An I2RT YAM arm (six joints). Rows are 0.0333 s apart.
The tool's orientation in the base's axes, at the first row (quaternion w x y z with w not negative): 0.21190, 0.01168, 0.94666, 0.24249
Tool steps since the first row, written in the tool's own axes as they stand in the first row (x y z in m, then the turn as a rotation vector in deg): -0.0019, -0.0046, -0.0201, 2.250, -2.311, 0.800; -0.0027, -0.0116, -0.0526, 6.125, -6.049, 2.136; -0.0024, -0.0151, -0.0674, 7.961, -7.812, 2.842; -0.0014, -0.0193, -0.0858, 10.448, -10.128, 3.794; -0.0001, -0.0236, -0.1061, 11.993, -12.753, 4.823; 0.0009, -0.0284, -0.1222, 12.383, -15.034, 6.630
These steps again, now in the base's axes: -0.0061, -0.0134, 0.0145, -1.535, -1.394, -2.596; -0.0180, -0.0345, 0.0374, -4.216, -3.601, -6.923; -0.0240, -0.0442, 0.0474, -5.458, -4.606, -9.027; -0.0321, -0.0562, 0.0596, -7.146, -5.906, -11.840; -0.0412, -0.0690, 0.0732, -7.922, -7.562, -14.484; -0.0482, -0.0804, 0.0833, -7.358, -8.704, -17.129
